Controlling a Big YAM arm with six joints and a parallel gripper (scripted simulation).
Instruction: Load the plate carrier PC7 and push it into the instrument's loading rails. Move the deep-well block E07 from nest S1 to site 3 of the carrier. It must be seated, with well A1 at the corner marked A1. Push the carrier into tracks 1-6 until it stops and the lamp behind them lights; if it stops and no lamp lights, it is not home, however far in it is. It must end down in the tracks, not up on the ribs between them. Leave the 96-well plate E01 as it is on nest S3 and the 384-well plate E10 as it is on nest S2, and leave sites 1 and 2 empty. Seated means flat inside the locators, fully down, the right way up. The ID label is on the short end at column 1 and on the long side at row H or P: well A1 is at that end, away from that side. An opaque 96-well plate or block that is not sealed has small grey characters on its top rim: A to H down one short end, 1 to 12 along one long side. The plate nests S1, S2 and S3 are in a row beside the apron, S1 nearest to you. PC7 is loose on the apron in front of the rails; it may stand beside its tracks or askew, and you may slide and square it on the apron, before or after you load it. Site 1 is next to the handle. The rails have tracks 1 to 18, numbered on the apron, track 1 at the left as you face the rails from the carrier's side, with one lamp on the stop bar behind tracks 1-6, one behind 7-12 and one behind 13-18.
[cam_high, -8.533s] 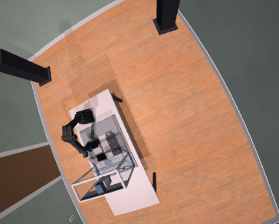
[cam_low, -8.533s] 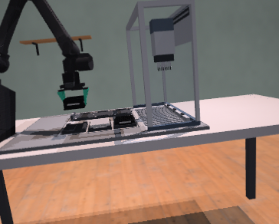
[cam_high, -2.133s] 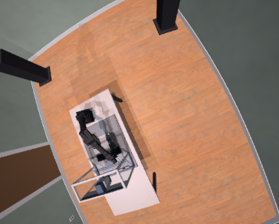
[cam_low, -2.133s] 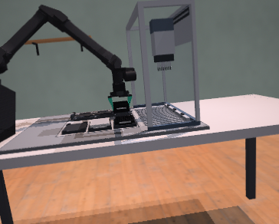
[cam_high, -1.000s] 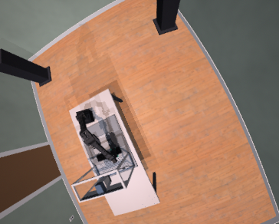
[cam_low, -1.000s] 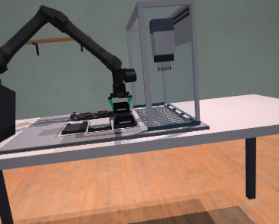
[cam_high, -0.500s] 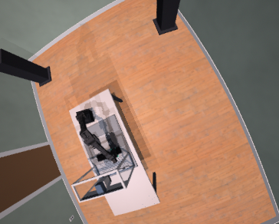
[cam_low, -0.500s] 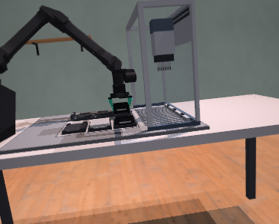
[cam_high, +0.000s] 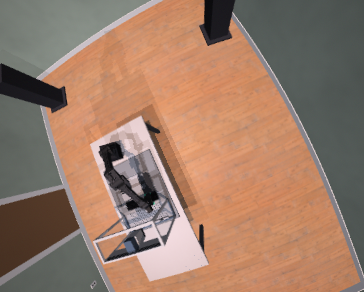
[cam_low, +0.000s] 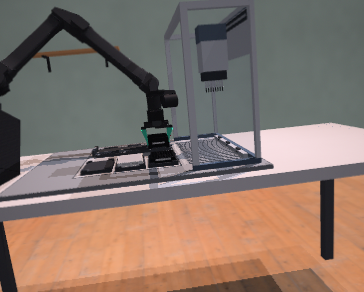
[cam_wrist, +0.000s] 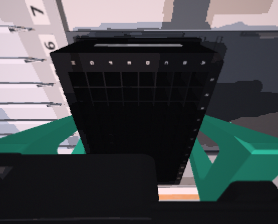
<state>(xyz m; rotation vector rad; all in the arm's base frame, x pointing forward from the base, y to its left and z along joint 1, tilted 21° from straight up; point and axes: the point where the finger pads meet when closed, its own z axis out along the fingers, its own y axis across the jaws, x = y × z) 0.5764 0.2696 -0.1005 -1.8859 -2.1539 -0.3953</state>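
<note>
The black deep-well block E07 lies 10 mm above my hand. From my hand the other things lie so: dark carrier PC7: 100 mm behind, 10 mm to the right, 10 mm below.
</note>
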